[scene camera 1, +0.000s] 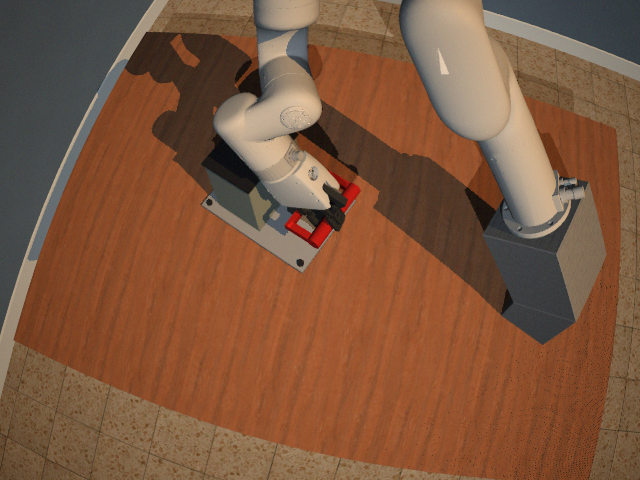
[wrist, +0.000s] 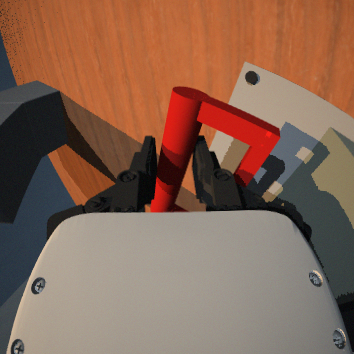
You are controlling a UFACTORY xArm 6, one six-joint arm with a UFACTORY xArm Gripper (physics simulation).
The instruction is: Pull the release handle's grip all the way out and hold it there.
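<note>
The release handle's red grip [scene camera 1: 319,235] [wrist: 177,142] is a thick round bar with side arms that form a frame. In the scene view it stands out from the housing [scene camera 1: 237,198], a pale green block with a dark top, over the front edge of the grey base plate [scene camera 1: 279,250] [wrist: 295,95]. My gripper [scene camera 1: 333,211] [wrist: 174,151] is shut on the bar, one black finger on each side of it. The arm's wrist hides part of the housing and of the frame. A light-coloured rod shows between frame and housing in the scene view.
The base plate lies on the wooden table [scene camera 1: 310,351] [wrist: 125,40] and has dark bolts at its corners. The arm's grey pedestal [scene camera 1: 532,273] [wrist: 30,110] stands at the right in the scene view. The arm passes above the housing.
</note>
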